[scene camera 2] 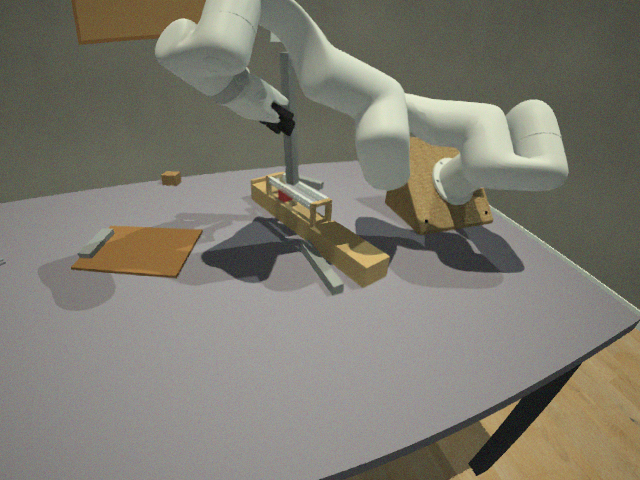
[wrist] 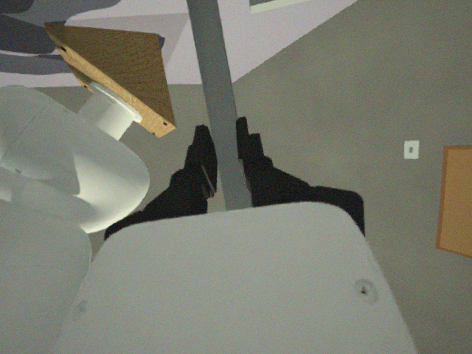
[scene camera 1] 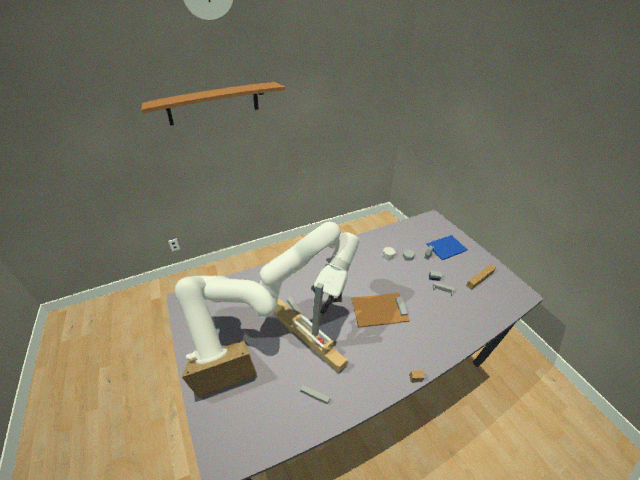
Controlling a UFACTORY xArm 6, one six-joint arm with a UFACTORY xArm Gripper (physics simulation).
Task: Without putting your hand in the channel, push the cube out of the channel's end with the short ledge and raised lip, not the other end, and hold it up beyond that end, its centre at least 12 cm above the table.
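Note:
My gripper (scene camera 1: 320, 299) (scene camera 2: 281, 122) (wrist: 226, 138) is shut on a long grey bar (scene camera 1: 317, 312) (scene camera 2: 290, 149) (wrist: 220, 95) and holds it nearly upright above the channel. The wooden channel (scene camera 1: 337, 360) (scene camera 2: 376, 269) lies on the table, with pale rails over its middle part. The red cube (scene camera 1: 321, 340) (scene camera 2: 284, 195) sits inside, under the rails, toward the end nearer the small wooden block. The bar's lower end is at the rails close to the cube; whether it touches the cube cannot be told. The fingers are well above the channel. The cube does not show in the wrist view.
One grey bar (scene camera 1: 293, 305) (scene camera 2: 323, 271) lies close beside the channel, another (scene camera 1: 314, 394) (scene camera 2: 313, 182) on its other side. An orange board (scene camera 1: 377, 312) (scene camera 2: 147, 253) bears a grey block (scene camera 1: 401, 305) (scene camera 2: 96, 242). A small wooden block (scene camera 1: 416, 375) (scene camera 2: 171, 178) stands near the table edge.

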